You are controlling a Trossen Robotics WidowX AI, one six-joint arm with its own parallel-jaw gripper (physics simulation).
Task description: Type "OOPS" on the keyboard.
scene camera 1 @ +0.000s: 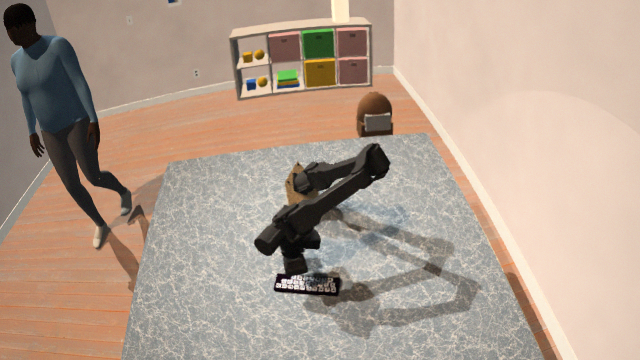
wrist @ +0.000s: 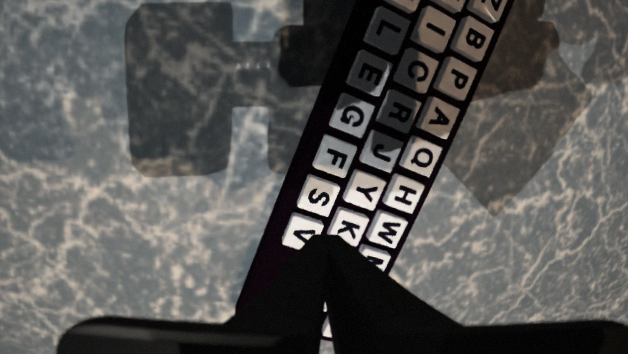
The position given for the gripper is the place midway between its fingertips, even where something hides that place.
In view: the gripper (scene camera 1: 296,269).
The gripper shows as well in the wrist view (wrist: 324,247).
